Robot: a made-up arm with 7 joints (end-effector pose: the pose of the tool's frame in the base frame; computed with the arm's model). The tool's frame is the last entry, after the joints.
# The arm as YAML. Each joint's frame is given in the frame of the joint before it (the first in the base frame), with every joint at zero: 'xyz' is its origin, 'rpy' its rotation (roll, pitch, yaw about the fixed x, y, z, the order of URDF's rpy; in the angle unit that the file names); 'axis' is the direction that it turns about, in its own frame. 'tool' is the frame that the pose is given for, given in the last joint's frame.
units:
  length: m
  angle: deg
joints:
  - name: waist
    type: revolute
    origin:
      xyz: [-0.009, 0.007, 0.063]
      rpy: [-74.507, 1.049, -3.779]
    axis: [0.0, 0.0, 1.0]
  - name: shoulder
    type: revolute
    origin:
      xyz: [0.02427, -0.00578, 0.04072]
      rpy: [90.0, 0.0, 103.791]
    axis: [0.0, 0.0, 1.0]
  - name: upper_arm
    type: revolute
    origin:
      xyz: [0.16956, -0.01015, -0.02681]
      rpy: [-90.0, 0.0, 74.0]
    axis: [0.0, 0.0, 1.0]
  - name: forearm
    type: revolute
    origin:
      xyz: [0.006, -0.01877, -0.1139]
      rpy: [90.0, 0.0, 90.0]
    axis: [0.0, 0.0, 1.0]
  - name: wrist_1
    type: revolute
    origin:
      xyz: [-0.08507, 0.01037, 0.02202]
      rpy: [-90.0, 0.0, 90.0]
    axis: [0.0, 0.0, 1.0]
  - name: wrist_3
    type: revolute
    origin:
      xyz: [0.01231, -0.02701, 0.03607]
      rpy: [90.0, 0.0, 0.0]
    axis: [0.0, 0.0, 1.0]
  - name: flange
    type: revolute
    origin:
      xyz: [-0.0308, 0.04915, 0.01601]
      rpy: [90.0, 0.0, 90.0]
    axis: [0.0, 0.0, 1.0]
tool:
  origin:
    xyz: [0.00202, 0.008, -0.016]
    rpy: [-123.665, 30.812, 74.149]
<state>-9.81 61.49 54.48 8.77 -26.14 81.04 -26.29</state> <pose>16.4 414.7 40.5 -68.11 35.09 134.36</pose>
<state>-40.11 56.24 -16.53 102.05 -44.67 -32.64 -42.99</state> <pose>116.6 477.7 -71.6 -91.12 13.84 99.54</pose>
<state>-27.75 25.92 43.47 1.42 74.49 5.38 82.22</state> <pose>125.3 326.0 -18.8 151.80 4.62 -171.29</pose>
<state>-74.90 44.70 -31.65 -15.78 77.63 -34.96 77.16</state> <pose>214.5 74.6 157.7 77.78 -39.10 118.52</pose>
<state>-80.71 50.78 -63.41 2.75 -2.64 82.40 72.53</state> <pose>279.0 185.6 109.6 175.03 -37.39 170.55</pose>
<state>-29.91 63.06 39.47 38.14 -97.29 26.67 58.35</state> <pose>162.6 409.5 10.7 -41.42 59.12 -143.26</pose>
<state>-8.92 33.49 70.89 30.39 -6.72 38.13 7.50</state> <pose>-52.0 393.5 -149.0 -81.47 19.77 174.65</pose>
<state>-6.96 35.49 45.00 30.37 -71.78 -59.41 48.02</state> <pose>42.0 434.9 -130.9 141.91 82.66 109.32</pose>
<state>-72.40 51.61 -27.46 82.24 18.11 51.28 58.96</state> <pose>247.4 361.6 71.7 -167.26 -51.32 -147.41</pose>
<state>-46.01 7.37 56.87 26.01 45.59 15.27 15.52</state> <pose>198.2 281.6 -168.5 -108.33 4.08 138.85</pose>
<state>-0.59 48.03 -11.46 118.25 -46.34 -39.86 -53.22</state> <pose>-124.5 455.2 -98.6 -49.70 4.95 122.22</pose>
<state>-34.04 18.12 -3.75 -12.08 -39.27 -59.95 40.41</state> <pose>266.4 179.7 -36.6 123.22 33.85 25.66</pose>
